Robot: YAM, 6 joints.
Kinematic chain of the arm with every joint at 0, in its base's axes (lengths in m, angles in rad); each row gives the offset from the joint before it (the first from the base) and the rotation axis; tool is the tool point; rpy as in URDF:
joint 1: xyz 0 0 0.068 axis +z
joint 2: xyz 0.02 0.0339 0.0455 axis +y
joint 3: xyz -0.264 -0.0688 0 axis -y
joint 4: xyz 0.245 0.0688 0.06 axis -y
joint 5: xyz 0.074 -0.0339 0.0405 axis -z
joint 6: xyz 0.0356 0 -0.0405 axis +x
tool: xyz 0 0 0 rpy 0 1.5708 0
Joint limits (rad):
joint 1: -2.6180..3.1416
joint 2: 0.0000..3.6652
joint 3: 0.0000..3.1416
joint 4: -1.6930..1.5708
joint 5: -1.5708..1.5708
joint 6: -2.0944..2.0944
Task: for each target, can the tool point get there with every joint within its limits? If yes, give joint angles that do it. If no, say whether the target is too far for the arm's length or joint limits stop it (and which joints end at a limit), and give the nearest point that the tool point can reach.
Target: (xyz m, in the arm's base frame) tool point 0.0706 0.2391 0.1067
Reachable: yes | joints 1.2156 1.6407 0.6770 -0.4044 -0.4960 1.4268
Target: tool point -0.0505 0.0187 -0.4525
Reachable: no: joint limits stop it (at a limit: joint 2) | nearest point -0.0942 0.0349 -0.3486 | short by 0.114 m
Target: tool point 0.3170 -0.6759 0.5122
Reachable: no: too far | nearest point 0.2415 -0.5148 0.4146 | short by 0.203 m
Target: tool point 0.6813 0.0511 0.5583
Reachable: no: too far | nearest point 0.5383 0.0404 0.4621 | short by 0.173 m
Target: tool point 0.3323 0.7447 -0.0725
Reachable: no: too far | nearest point 0.2565 0.5748 -0.0290 | short by 0.191 m
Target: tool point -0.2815 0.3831 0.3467
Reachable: yes | joints 2.1342 2.1512 1.7198 1.2046 -1.2158 -0.5739
